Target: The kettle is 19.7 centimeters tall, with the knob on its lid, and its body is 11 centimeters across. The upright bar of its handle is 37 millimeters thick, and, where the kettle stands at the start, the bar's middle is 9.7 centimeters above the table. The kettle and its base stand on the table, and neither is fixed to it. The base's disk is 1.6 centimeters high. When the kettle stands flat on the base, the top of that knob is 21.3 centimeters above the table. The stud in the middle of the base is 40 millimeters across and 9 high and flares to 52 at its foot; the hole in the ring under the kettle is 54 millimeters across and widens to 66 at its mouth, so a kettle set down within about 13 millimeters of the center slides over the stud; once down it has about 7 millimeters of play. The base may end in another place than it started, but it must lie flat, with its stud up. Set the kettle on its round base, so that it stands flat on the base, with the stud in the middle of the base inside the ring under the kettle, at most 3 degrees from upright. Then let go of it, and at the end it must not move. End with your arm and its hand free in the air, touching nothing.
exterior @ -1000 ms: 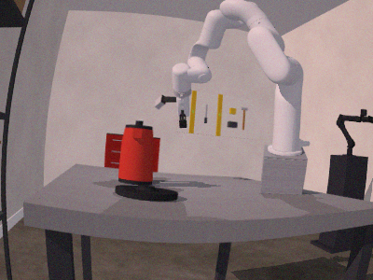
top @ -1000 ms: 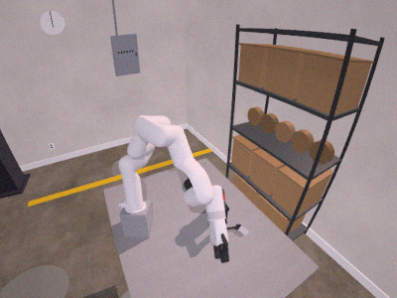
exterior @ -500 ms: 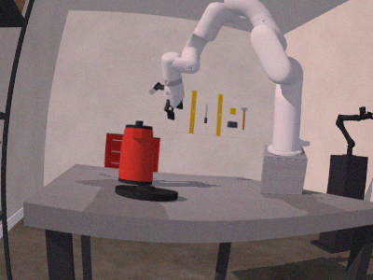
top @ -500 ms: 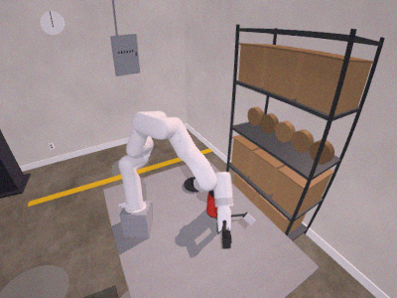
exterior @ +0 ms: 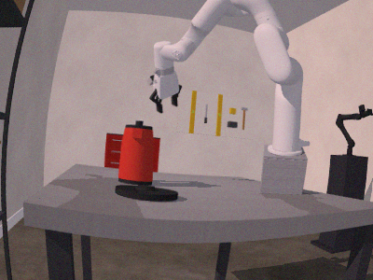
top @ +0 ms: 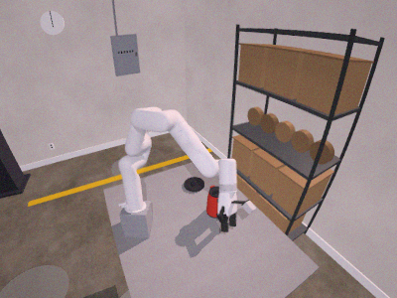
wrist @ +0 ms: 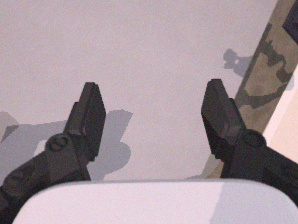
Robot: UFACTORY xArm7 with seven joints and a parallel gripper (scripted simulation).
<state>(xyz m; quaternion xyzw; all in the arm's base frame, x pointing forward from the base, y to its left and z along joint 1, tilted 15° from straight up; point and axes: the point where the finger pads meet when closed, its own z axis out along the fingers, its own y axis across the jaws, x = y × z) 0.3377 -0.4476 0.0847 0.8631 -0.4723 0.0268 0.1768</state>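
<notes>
Right now my hand is 280 mm to the right of the red kettle, 200 mm above it and 110 mm short of it. The rest, counted from my hand: black round base (610 mm to the left, 280 mm below, 90 mm ahead).
</notes>
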